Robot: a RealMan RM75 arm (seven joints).
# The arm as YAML. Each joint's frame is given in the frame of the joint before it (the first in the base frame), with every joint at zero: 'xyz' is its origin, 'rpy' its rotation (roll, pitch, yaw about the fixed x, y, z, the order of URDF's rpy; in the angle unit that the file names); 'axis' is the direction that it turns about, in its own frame. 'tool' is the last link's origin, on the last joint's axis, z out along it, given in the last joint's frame.
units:
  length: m
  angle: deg
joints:
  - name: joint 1
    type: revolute
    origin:
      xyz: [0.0, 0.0, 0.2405]
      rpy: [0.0, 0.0, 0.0]
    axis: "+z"
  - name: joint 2
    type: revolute
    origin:
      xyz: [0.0, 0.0, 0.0]
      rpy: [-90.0, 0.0, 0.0]
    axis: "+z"
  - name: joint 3
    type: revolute
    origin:
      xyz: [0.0, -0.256, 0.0]
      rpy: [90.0, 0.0, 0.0]
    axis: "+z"
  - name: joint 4
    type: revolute
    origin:
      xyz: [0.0, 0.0, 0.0]
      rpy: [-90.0, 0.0, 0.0]
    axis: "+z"
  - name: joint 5
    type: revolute
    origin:
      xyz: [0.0, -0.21, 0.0]
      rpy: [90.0, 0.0, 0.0]
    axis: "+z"
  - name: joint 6
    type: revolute
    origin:
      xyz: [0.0, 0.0, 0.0]
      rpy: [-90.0, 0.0, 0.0]
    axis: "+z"
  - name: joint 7
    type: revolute
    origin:
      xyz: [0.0, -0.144, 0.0]
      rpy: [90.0, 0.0, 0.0]
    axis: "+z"
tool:
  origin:
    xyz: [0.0, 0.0, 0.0]
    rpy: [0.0, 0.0, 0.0]
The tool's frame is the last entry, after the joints.
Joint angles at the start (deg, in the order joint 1, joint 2, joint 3, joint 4, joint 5, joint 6, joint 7): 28.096 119.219 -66.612 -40.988 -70.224 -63.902 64.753
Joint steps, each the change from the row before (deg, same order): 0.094 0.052 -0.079 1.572 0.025 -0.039 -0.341; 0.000 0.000 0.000 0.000 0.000 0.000 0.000; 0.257 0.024 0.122 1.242 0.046 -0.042 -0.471; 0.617 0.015 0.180 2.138 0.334 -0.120 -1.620; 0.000 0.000 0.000 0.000 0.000 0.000 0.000; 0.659 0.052 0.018 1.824 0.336 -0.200 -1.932; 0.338 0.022 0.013 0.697 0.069 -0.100 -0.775; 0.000 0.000 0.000 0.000 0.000 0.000 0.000; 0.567 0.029 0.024 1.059 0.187 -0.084 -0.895; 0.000 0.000 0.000 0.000 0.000 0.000 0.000; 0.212 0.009 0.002 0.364 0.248 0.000 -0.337; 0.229 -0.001 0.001 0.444 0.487 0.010 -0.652; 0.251 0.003 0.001 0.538 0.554 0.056 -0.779; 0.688 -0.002 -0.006 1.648 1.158 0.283 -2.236; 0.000 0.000 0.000 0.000 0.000 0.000 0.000; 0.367 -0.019 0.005 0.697 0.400 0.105 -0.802
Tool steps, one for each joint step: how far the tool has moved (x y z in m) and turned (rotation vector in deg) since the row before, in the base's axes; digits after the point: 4 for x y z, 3 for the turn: 0.0047 -0.0020 -0.0051 -0.831 0.048 -0.905; 0.0000 0.0000 0.0000 0.000 0.000 0.000; 0.0027 -0.0007 -0.0032 -0.400 -0.004 -0.500; 0.0032 -0.0006 -0.0050 -0.203 -0.321 -0.207; 0.0000 0.0000 0.0000 0.000 0.000 0.000; 0.0012 -0.0006 -0.0049 -0.040 -0.570 0.415; -0.0001 0.0000 -0.0020 -0.031 -0.279 0.297; 0.0000 0.0000 0.0000 0.000 0.000 0.000; -0.0005 0.0004 -0.0028 -0.117 -0.206 0.265; 0.0000 0.0000 0.0000 0.000 0.000 0.000; -0.0004 0.0004 -0.0006 0.069 0.050 0.063; -0.0004 0.0006 -0.0004 0.304 0.048 0.137; -0.0002 0.0006 -0.0005 0.362 0.014 0.100; 0.0007 0.0013 -0.0025 0.815 -0.409 0.156; 0.0000 0.0000 0.0000 0.000 0.000 0.000; -0.0001 0.0007 -0.0011 0.237 -0.173 0.082
